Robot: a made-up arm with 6 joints.
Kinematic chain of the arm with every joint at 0, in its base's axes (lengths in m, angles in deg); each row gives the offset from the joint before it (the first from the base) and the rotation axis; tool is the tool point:
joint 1: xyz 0 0 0.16 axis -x
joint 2: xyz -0.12 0.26 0 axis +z
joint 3: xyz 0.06 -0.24 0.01 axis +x
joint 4: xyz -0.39 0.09 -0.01 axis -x
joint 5: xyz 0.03 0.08 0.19 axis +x
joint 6: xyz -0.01 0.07 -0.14 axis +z
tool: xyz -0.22 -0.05 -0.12
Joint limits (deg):
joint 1: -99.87..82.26
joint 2: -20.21..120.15
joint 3: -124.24..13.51
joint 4: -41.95..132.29
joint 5: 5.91..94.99
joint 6: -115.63..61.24
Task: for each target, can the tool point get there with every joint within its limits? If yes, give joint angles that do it. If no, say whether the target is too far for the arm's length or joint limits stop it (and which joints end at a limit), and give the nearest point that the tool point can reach.
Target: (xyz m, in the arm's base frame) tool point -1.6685 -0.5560 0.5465
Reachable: no: too far | nearest point -0.8626 -0.3105 0.3759 | short by 0.860 m
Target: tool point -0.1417 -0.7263 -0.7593
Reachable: no: joint limits stop it (at a limit: joint 3, joint 5) | nearest point -0.1352 -0.4512 -0.4111 | short by 0.444 m
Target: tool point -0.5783 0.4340 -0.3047
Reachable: yes | joints 42.03 -9.55 -31.89 3.59 70.60 -38.12
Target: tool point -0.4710 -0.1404 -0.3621
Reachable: yes | joints 3.97 30.98 -56.56 52.65 55.61 -50.60
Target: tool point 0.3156 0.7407 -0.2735
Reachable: no: joint limits stop it (at a limit: joint 2, joint 5, joint 6) | nearest point 0.3146 0.6007 -0.1915 | short by 0.162 m
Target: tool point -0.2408 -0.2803 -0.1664
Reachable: yes | joints 3.80 76.59 -43.68 30.31 61.93 -2.44
